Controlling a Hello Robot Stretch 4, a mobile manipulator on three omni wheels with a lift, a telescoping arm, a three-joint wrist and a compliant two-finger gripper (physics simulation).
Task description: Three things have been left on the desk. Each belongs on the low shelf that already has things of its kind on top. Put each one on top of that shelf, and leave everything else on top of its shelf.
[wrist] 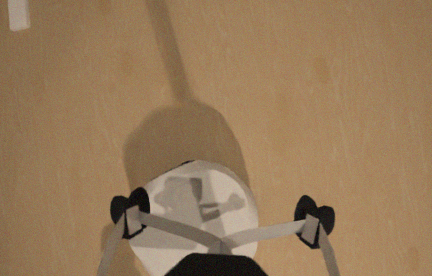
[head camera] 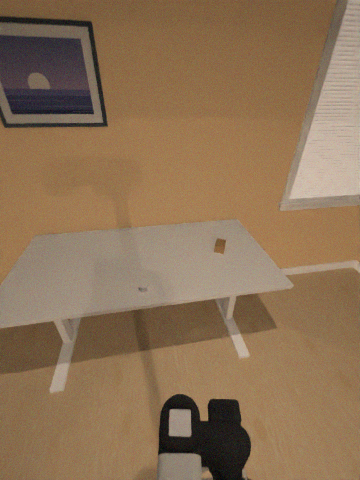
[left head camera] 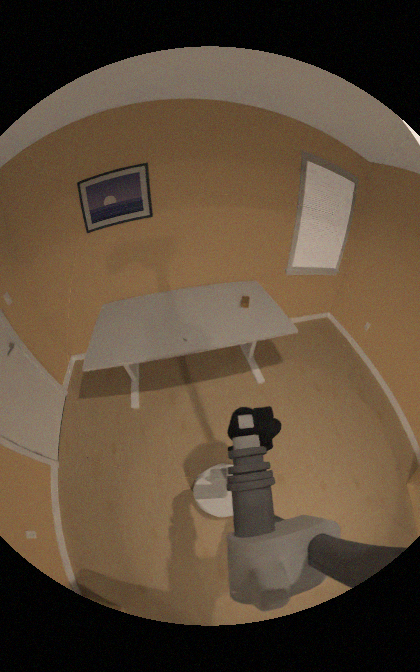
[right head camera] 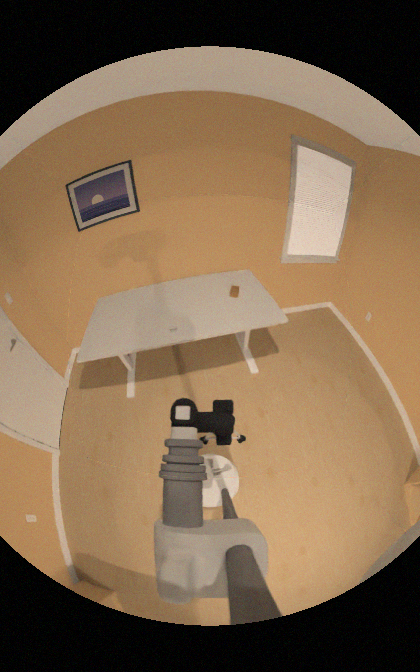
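Pixels of known places: gripper, fingertip midpoint: (wrist: 221, 209); robot's base, origin of the base link: (wrist: 198, 216).
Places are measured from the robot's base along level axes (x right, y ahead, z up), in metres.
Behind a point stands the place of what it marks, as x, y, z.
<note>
A white desk (head camera: 165, 260) {-0.100, 1.145, 0.693} (left head camera: 150, 325) (right head camera: 145, 315) stands against the wall ahead. A small brown-orange block-like thing (head camera: 220, 246) {0.239, 1.231, 0.742} (left head camera: 245, 301) (right head camera: 234, 291) lies near the desk's back right corner. A tiny grey thing (head camera: 143, 289) {-0.192, 0.888, 0.710} (left head camera: 185, 340) (right head camera: 173, 329) lies near its front edge, too small to identify. A third thing on the desk cannot be made out. My gripper (wrist: 221, 209) {0.087, 0.215, 0.742} (right head camera: 223, 439) is open and empty, well short of the desk and above my round white base. Low shelves with things on top cannot be made out in these views.
The desk's white legs (head camera: 63, 362) (head camera: 235, 332) reach forward along the floor. My round white base (wrist: 200, 250) {0.025, -0.052, 0.187} (right head camera: 222, 487) stands below the gripper. A door (left head camera: 30, 400) (right head camera: 30, 395) is at the left. A light wooden edge (right head camera: 412, 500) shows at the far right.
</note>
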